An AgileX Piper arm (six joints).
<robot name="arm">
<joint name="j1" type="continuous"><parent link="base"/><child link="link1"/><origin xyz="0.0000 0.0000 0.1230"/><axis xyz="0 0 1"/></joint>
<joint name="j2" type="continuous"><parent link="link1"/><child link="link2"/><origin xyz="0.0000 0.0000 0.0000" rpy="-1.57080 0.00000 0.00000"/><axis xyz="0 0 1"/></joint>
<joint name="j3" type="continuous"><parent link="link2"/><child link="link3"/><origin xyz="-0.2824 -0.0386 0.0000"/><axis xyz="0 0 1"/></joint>
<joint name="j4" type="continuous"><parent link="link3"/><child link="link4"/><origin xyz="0.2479 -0.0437 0.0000" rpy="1.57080 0.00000 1.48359"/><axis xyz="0 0 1"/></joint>
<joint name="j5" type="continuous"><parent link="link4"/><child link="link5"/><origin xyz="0.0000 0.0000 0.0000" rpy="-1.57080 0.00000 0.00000"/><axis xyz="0 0 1"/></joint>
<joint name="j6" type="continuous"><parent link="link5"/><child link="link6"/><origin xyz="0.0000 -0.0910 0.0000" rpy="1.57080 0.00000 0.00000"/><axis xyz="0 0 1"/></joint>
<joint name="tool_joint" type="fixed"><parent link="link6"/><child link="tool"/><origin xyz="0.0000 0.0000 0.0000"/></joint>
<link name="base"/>
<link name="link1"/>
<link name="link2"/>
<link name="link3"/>
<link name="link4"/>
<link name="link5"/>
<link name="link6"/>
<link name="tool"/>
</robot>
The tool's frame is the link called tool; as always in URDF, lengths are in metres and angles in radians. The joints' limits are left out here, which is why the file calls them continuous.
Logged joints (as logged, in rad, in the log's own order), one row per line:
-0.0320, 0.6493, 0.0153, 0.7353, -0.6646, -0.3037
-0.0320, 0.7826, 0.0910, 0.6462, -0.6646, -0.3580
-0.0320, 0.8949, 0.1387, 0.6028, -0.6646, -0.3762
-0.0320, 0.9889, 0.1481, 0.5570, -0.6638, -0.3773
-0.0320, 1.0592, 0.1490, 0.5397, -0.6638, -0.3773
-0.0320, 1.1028, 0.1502, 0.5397, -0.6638, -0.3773
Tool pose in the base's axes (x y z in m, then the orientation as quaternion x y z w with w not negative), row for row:
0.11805, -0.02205, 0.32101, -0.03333, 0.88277, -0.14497, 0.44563
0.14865, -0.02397, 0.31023, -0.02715, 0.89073, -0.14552, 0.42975
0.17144, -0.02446, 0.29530, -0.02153, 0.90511, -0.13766, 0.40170
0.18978, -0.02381, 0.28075, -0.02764, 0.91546, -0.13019, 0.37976
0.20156, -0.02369, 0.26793, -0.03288, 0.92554, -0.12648, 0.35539
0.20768, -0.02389, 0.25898, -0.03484, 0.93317, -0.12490, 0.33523
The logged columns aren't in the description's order. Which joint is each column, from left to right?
Columns, left to right: j1, j2, j6, j5, j3, j4.
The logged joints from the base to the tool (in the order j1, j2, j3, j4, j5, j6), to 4 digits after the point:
-0.0320, 0.6493, -0.6646, -0.3037, 0.7353, 0.0153
-0.0320, 0.7826, -0.6646, -0.3580, 0.6462, 0.0910
-0.0320, 0.8949, -0.6646, -0.3762, 0.6028, 0.1387
-0.0320, 0.9889, -0.6638, -0.3773, 0.5570, 0.1481
-0.0320, 1.0592, -0.6638, -0.3773, 0.5397, 0.1490
-0.0320, 1.1028, -0.6638, -0.3773, 0.5397, 0.1502

